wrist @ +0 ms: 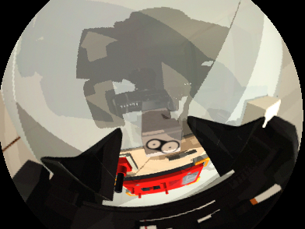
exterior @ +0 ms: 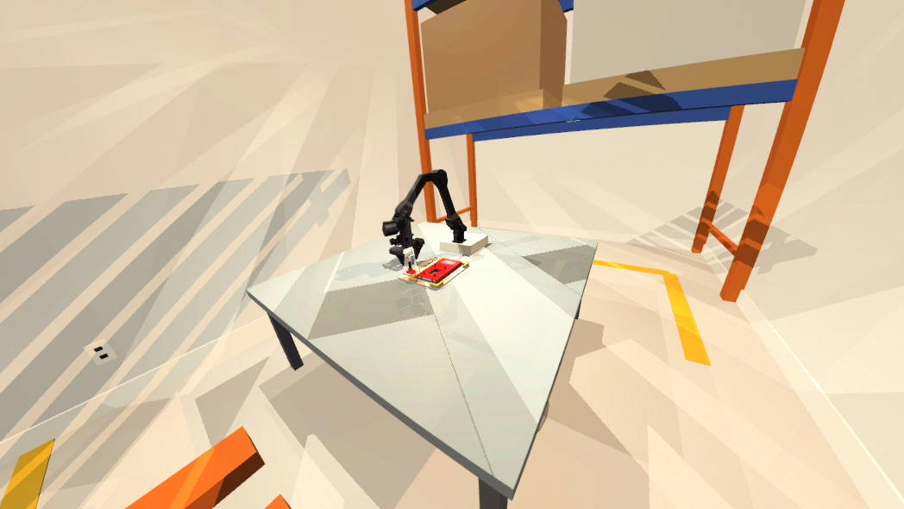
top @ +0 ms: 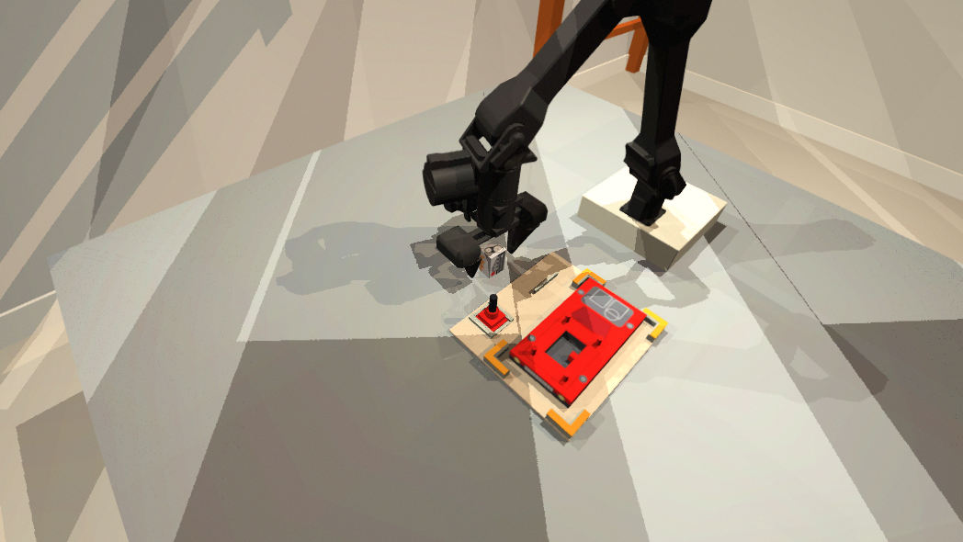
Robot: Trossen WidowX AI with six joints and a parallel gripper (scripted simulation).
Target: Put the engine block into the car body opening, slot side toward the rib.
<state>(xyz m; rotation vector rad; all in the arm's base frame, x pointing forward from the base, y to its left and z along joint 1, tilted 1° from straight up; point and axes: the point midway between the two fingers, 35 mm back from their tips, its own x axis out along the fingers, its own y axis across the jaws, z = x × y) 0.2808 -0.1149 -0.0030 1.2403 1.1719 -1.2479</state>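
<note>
My gripper tip is 10 mm past the engine block and 10 mm below it.
</note>
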